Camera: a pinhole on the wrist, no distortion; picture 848 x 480 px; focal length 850.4 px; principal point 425.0 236.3 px. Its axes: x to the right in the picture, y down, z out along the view. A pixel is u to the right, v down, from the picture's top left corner.
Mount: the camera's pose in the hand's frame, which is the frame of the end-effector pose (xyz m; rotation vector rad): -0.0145 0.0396 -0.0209 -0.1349 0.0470 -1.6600
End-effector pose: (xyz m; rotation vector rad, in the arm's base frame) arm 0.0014 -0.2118 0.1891 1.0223 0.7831 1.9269
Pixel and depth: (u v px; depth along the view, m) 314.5 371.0 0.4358
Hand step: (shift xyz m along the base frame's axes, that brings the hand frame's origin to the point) 0.2672 0.0993 0.3214
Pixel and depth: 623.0 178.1 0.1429
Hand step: 0.1055 0.0022 0.0674
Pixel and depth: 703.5 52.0 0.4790
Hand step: 0.4668 0.0460 0.1354
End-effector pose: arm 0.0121 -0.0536 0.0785 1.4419 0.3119 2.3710
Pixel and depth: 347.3 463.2 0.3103
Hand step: 0.1870 -0.0244 0.2399
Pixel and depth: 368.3 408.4 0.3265
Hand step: 0.2104 -0.0266 0.2344
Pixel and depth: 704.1 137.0 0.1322
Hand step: 0.1087 -0.0106 0.0394
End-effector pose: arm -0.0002 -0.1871 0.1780 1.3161 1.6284 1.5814
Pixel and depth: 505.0 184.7 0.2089
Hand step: 0.1755 0.0765 -0.0071
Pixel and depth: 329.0 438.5 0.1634
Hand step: 0.1183 0.0911 0.0448
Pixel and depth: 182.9 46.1 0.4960
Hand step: 0.4968 0.1345 0.0996
